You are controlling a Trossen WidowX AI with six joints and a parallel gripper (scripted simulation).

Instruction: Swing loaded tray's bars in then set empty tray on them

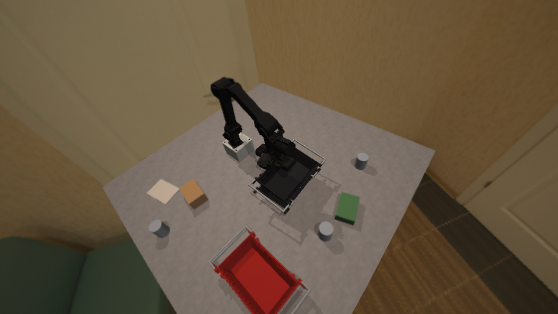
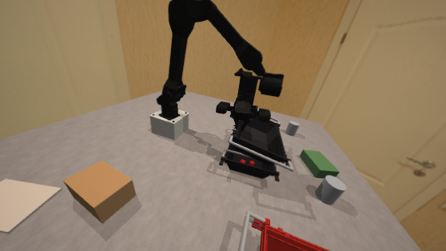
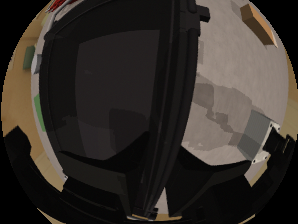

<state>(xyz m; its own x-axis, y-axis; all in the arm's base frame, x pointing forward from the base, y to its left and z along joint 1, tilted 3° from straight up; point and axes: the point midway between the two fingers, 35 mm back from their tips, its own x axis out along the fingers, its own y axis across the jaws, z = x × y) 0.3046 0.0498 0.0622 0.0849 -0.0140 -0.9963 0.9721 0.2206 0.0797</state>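
Right now the black tray is 70 mm ahead of my gripper tip, 20 mm to the left of it and 20 mm above it. Also, from my gripper tip: brown box (210 mm behind, 370 mm to the right, 70 mm below); then green block (320 mm ahead, 120 mm to the left, 80 mm below); then beige sheet (360 mm behind, 490 mm to the right, 100 mm below).
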